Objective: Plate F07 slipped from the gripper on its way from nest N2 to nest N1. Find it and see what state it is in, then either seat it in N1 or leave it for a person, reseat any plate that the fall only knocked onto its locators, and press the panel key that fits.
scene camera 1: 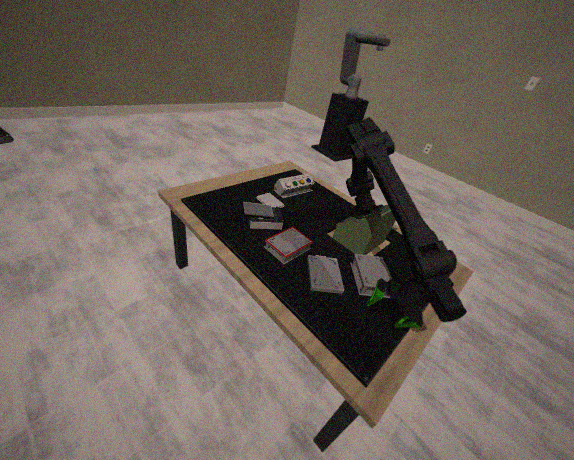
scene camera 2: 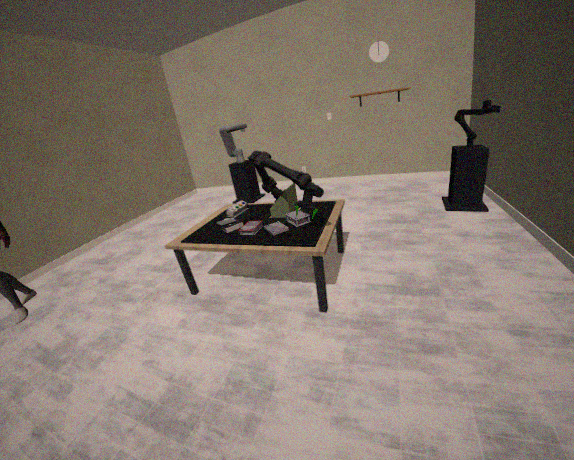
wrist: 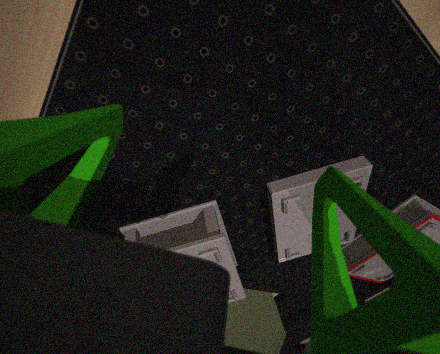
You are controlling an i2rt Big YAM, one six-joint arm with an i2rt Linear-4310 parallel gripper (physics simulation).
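Frame: origin at the arm's base, x ahead, y left, z up, level; centimetres.
Where they show: gripper, fingertip midpoint: (scene camera 1: 381, 315) (scene camera 2: 304, 218) (wrist: 226, 147); arm's base, link origin: (scene camera 1: 367, 212) (scene camera 2: 281, 196).
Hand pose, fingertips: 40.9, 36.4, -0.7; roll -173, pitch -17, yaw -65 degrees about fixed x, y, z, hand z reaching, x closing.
Each offset is from my fingertips to the top centre of the thing, as dx, dy, dz. "pt": to the spot under its first point.
My gripper (scene camera 1: 391, 310) (scene camera 2: 306, 211) (wrist: 226, 147) is open and empty, its green fingers above the table near a grey, hollow-fronted nest @[-21.4, -15.0, -6.0] (scene camera 1: 370, 274) (scene camera 2: 299, 218); the nest's wall (wrist: 217, 217) shows between and below the fingers in the wrist view. A flat grey block with corner brackets @[-6.6, -25.8, -9.6] (scene camera 1: 325, 274) (scene camera 2: 276, 228) (wrist: 295, 225) lies beside it, partly behind the right finger. A red-outlined grey plate @[-3.5, -44.6, -7.6] (scene camera 1: 289, 242) (scene camera 2: 252, 225) sits on a base. Farther along, a darker grey plate @[-1.1, -64.8, -3.9] (scene camera 1: 257, 209) appears tilted over a low grey block @[pt -2.0, -58.6, -9.8] (scene camera 1: 266, 225). Labels are unreadable, so I cannot tell which is F07, N1 or N2.
A key panel @[-36.6, -80.9, -3.8] (scene camera 1: 295, 185) (scene camera 2: 237, 208) with coloured keys stands at the far end. A pale flat piece @[-16.7, -76.1, -10.8] (scene camera 1: 270, 200) lies near it. A green angular screen (scene camera 1: 357, 234) (scene camera 2: 284, 204) (wrist: 255, 320) stands beside the arm's base. A second arm (scene camera 1: 351, 57) stands behind.
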